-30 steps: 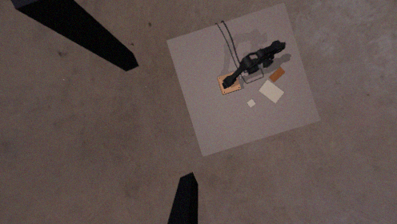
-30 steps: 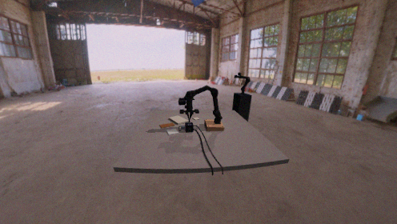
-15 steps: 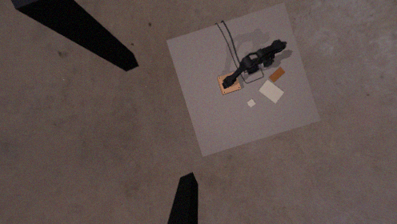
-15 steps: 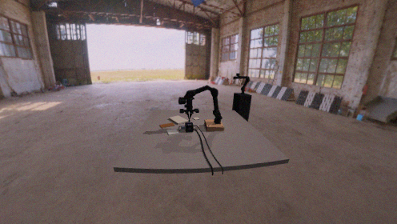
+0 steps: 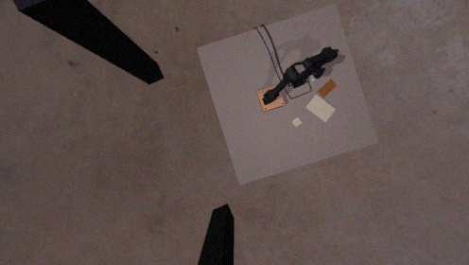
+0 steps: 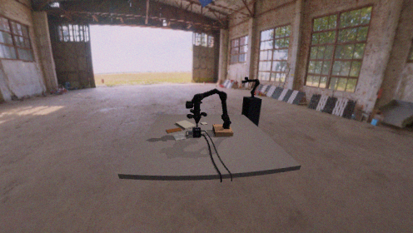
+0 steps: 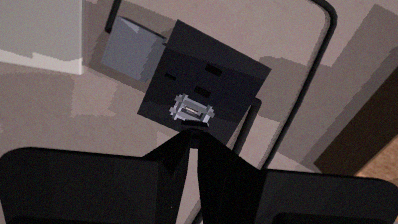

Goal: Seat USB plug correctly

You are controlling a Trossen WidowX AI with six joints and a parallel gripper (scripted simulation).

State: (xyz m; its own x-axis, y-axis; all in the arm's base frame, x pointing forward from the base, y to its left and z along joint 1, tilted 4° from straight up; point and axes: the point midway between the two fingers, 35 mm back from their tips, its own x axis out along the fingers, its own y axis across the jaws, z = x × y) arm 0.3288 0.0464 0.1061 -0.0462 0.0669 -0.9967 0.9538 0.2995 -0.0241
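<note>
Right now my gripper tip is 20 mm above the USB plug. The rest, counted from my gripper tip: small white piece 330 mm to the right, 140 mm behind, 130 mm below; then cream box 300 mm to the right, 120 mm below, 90 mm ahead; then orange block 230 mm ahead, 170 mm to the right, 130 mm below.
</note>
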